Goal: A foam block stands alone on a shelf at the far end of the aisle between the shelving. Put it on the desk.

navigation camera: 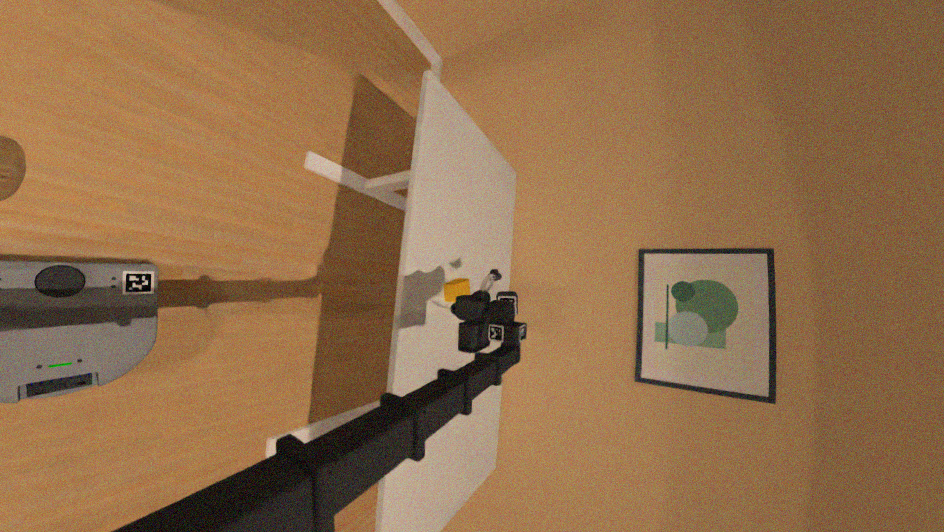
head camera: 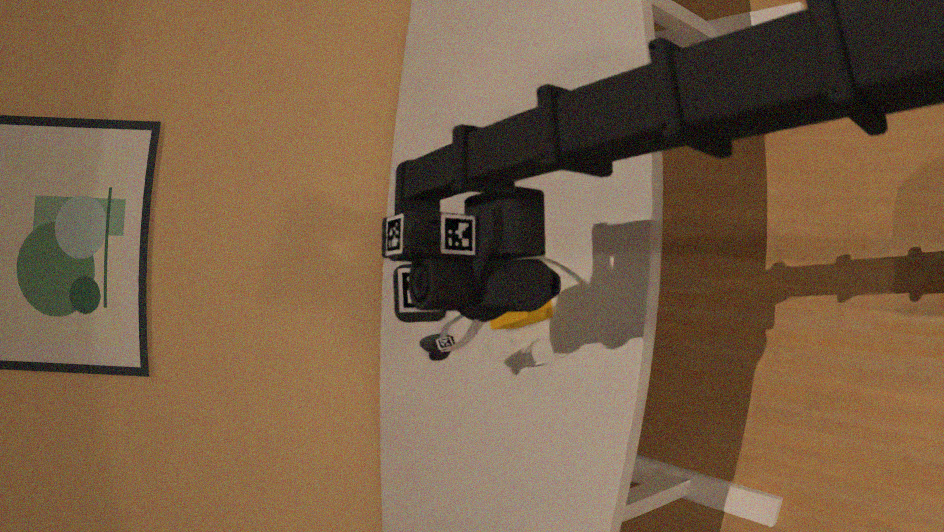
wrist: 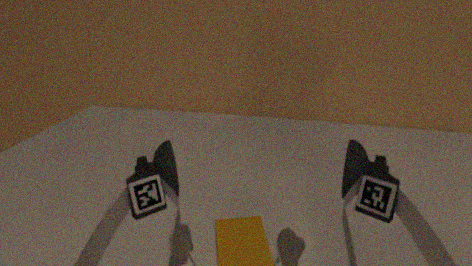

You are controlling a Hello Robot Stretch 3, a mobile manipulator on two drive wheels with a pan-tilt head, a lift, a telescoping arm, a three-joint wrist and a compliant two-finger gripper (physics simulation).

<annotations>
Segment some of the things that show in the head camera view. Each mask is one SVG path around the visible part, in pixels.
The gripper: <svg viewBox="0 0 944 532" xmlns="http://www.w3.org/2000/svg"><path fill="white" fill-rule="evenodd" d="M507 312L494 310L490 306L467 306L464 310L458 311L461 313L443 326L441 334L433 334L423 338L420 341L420 346L425 351L430 352L429 357L431 360L444 360L451 351L458 350L470 342L485 322L494 320ZM473 320L467 332L455 344L453 336L447 334L450 326L464 316ZM397 267L393 274L396 317L402 322L434 322L442 320L446 315L446 311L419 310L413 305L408 285L411 264Z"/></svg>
A yellow foam block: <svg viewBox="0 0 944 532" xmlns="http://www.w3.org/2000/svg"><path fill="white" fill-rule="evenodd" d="M551 300L535 311L507 312L490 321L491 329L514 329L553 317Z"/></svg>
</annotations>
